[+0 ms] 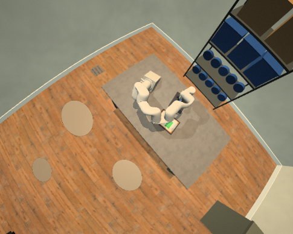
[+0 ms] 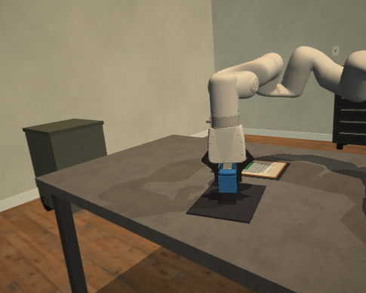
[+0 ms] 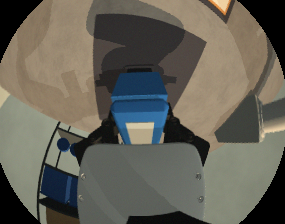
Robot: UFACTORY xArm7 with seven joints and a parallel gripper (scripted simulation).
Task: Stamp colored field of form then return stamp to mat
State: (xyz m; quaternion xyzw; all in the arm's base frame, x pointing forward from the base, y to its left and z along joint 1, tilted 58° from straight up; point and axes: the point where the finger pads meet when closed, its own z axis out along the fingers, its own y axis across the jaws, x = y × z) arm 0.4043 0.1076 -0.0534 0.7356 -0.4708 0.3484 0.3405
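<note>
The blue stamp lies 2 cm below my hand. Round my hand: form (28 cm to the right, 6 cm below, 4 cm ahead); mat (6 cm below).
</note>
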